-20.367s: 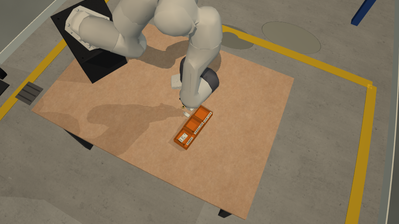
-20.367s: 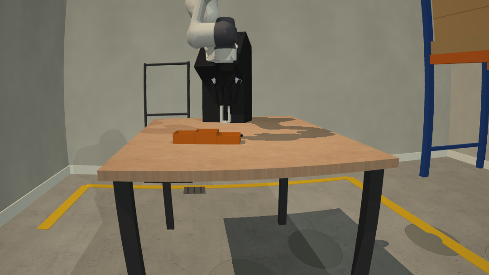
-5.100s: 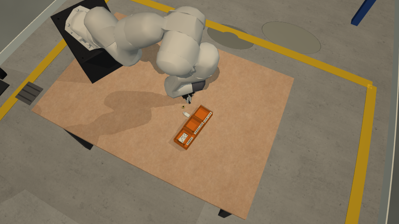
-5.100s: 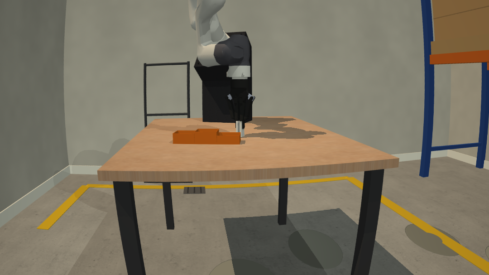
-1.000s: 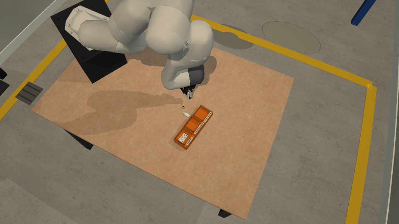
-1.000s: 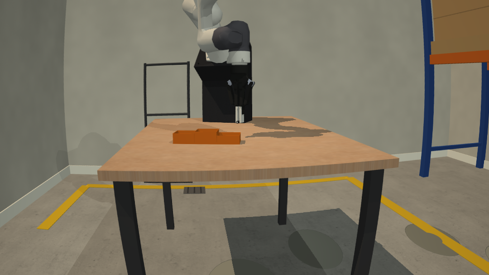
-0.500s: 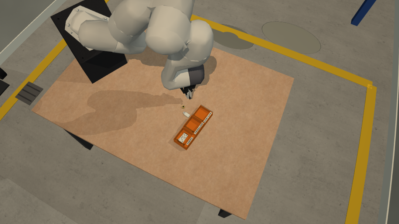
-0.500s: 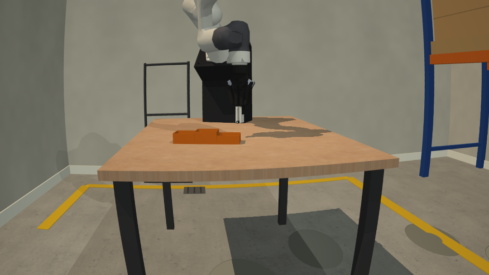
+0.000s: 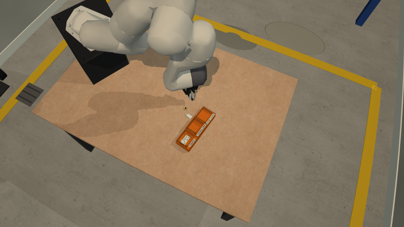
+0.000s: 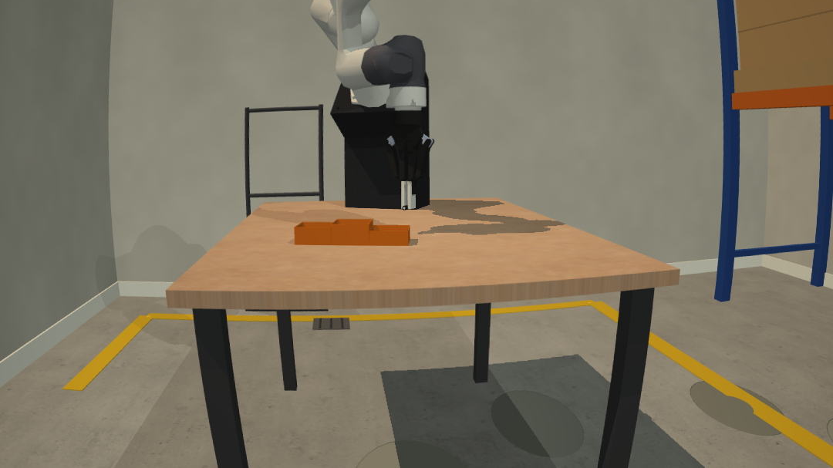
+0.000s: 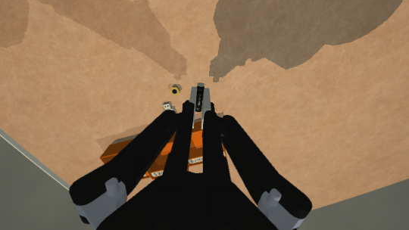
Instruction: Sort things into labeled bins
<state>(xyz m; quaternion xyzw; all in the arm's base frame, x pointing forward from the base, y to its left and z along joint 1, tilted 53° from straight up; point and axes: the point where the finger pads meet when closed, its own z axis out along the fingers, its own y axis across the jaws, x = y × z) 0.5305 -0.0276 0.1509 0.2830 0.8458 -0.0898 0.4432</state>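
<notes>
Right now the black battery is 30 mm below my hand. The rest, counted from my hand: white USB stick: 90 mm to the right, 90 mm below; brass nut: 20 mm behind, 40 mm to the right, 90 mm below.
</notes>
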